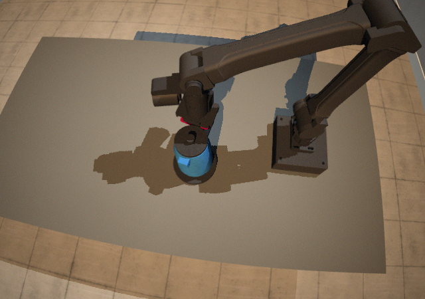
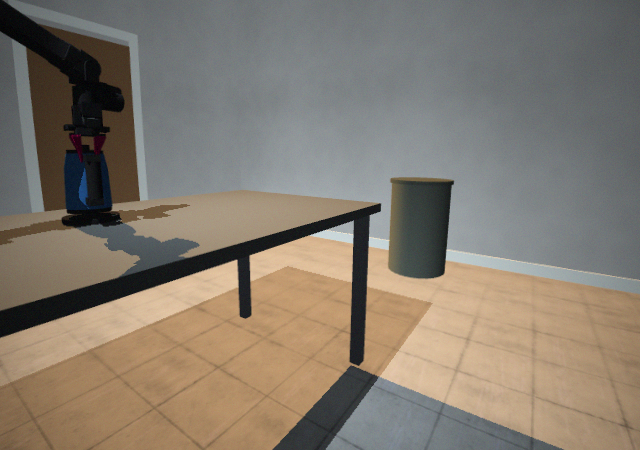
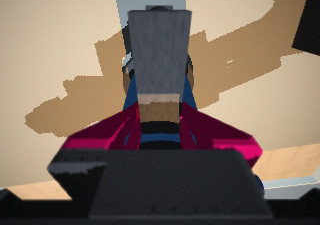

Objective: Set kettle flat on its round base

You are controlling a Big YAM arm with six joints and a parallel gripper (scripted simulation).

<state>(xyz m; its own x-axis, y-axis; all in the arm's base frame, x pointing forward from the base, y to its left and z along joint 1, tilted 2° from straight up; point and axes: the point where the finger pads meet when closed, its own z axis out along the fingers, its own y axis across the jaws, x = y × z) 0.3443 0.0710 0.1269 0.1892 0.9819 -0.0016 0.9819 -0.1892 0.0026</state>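
The blue kettle lies 30 mm to the left of my hand and 60 mm below it. From my hand the other things lie so: kettle base: 10 mm ahead, 60 mm to the left, 170 mm below.
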